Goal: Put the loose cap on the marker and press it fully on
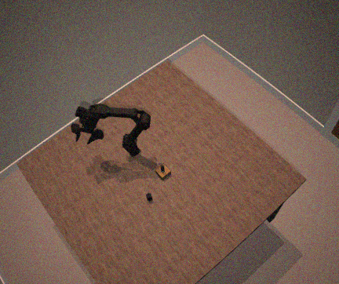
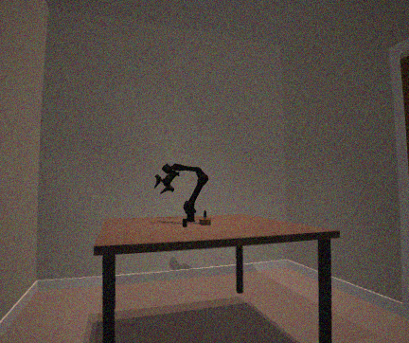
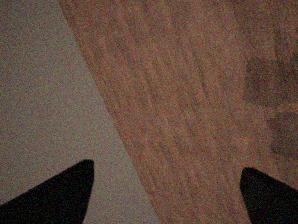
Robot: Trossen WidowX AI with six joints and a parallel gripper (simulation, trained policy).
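The dark marker cap lies 43 cm ahead of my gripper tip, 12 cm to the left of it and 21 cm below it. The rest, counted from my gripper tip: holder block 36 cm ahead, 28 cm to the left, 22 cm below.
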